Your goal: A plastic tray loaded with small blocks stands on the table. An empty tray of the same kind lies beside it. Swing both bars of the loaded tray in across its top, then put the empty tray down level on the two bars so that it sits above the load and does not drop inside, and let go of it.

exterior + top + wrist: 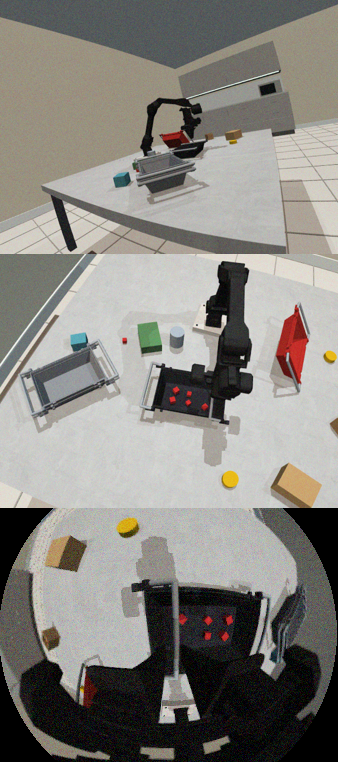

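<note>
Right now my gripper tip is 300 mm to the right of the red tray, 260 mm past it and 20 mm above it. Also, from my gripper tip: tan box 280 mm to the left, 260 mm ahead, 60 mm below; green block 270 mm to the right, 240 mm behind, 70 mm below; grey cylinder 240 mm behind, 160 mm to the right, 60 mm below.
</note>
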